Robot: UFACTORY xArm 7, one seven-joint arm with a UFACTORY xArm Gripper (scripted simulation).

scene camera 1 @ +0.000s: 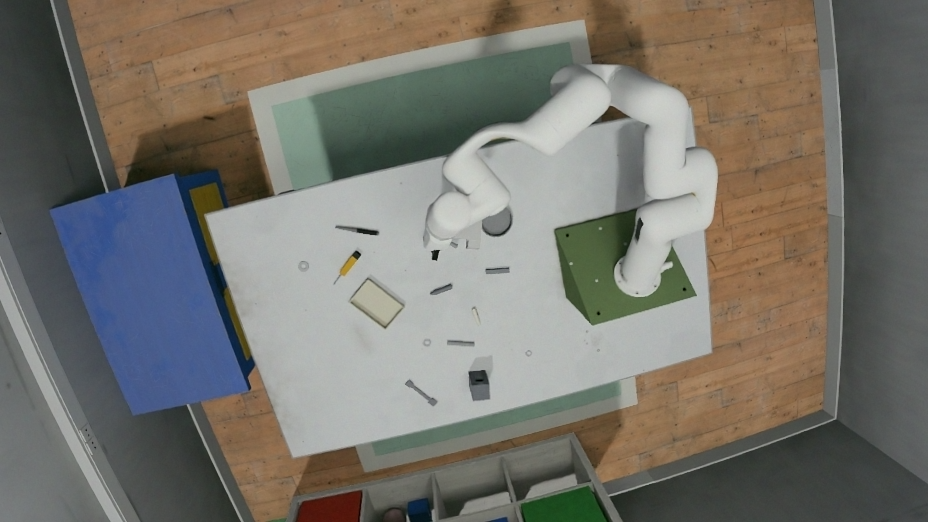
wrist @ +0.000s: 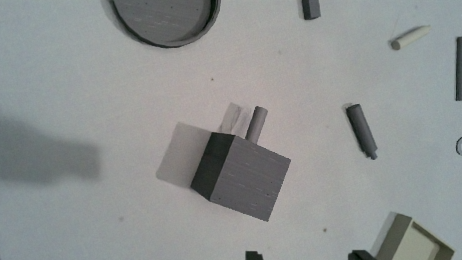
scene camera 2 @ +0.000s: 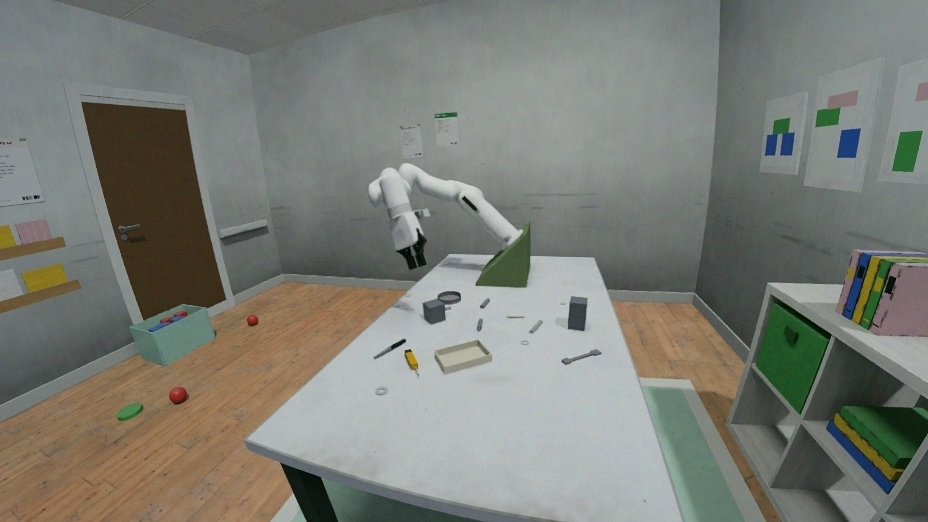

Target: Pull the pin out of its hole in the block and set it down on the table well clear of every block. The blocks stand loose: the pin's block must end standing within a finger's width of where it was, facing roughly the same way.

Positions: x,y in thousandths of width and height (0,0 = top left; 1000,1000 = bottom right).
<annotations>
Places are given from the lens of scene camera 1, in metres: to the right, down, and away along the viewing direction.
cream tray (scene camera 1: 400,576): -0.26, 0.11, 1.42
</annotations>
